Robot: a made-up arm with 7 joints. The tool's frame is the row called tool. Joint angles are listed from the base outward.
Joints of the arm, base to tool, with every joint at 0 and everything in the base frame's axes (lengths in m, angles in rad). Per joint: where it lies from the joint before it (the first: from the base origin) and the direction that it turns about. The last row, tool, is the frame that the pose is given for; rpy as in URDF.
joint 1: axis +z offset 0 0 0.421
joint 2: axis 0 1 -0.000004 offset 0 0 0
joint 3: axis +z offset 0 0 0.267
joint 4: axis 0 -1 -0.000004 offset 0.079 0 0
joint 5: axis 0 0.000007 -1 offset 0.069 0 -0.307
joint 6: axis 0 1 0.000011 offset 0 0 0
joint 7: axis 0 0.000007 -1 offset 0.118 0 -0.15
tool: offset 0 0 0 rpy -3.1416 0 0
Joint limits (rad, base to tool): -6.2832..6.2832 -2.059..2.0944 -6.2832..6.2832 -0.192..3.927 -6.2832..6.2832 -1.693..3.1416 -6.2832..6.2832
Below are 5 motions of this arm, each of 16 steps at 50 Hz.
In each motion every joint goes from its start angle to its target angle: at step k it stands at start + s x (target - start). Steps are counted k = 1, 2, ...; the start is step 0. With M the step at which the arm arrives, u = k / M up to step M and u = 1 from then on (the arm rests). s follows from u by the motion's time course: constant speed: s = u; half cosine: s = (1 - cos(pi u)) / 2; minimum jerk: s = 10 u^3 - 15 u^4 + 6 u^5.
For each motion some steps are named. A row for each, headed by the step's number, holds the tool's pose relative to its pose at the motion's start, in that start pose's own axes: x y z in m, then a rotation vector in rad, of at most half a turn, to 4 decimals.
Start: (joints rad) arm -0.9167 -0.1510 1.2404 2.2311 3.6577 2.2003 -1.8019
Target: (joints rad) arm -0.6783 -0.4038 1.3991 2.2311 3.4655 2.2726 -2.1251
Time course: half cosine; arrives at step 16
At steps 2, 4, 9, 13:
2: -0.0090 -0.0041 -0.0013 -0.0032 0.0055 0.0044
4: -0.0344 -0.0165 -0.0042 -0.0119 0.0215 0.0172
9: -0.1339 -0.0796 -0.0028 -0.0428 0.0939 0.0713
13: -0.1959 -0.1338 0.0112 -0.0603 0.1510 0.1098

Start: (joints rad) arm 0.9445 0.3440 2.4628 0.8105 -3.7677 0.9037 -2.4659
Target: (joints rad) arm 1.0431 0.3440 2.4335 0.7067 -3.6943 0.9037 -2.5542
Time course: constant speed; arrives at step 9
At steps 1, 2, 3, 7, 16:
1: -0.0067 -0.0029 -0.0015 -0.0010 -0.0083 0.0044
2: -0.0133 -0.0057 -0.0030 -0.0020 -0.0167 0.0086
3: -0.0199 -0.0087 -0.0047 -0.0030 -0.0253 0.0127
7: -0.0459 -0.0208 -0.0122 -0.0069 -0.0609 0.0279
16: -0.0585 -0.0271 -0.0166 -0.0087 -0.0794 0.0347

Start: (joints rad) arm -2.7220 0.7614 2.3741 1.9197 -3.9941 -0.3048 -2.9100
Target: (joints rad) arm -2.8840 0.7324 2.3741 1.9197 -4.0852 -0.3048 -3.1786
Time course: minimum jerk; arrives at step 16
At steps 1, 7, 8, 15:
1: 0.0001 0.0001 -0.0001 -0.0003 0.0000 -0.0010
7: 0.0103 0.0223 -0.0100 -0.0605 0.0023 -0.1751
8: 0.0136 0.0288 -0.0133 -0.0788 0.0014 -0.2279
15: 0.0284 0.0559 -0.0288 -0.1579 -0.0110 -0.4540

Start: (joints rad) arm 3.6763 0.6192 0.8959 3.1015 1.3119 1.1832 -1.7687
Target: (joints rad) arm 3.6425 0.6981 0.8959 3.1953 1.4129 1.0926 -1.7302
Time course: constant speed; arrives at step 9
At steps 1, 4, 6, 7, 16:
1: 0.0004 0.0043 -0.0072 -0.0213 0.0055 0.0035
4: 0.0020 0.0164 -0.0292 -0.0845 0.0224 0.0136
6: 0.0032 0.0240 -0.0442 -0.1263 0.0343 0.0201
7: 0.0038 0.0276 -0.0519 -0.1470 0.0403 0.0233
16: 0.0052 0.0344 -0.0673 -0.1882 0.0528 0.0294

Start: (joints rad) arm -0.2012 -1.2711 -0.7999 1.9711 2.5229 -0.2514 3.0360
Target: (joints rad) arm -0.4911 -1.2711 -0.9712 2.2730 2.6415 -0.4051 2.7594
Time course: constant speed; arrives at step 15
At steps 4, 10, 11, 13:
4: 0.0373 0.0498 -0.0294 -0.1227 0.0298 -0.0857
10: 0.0970 0.1123 -0.0886 -0.3047 0.0741 -0.2102
11: 0.1072 0.1211 -0.1001 -0.3349 0.0815 -0.2304
13: 0.1276 0.1372 -0.1243 -0.3949 0.0961 -0.2706

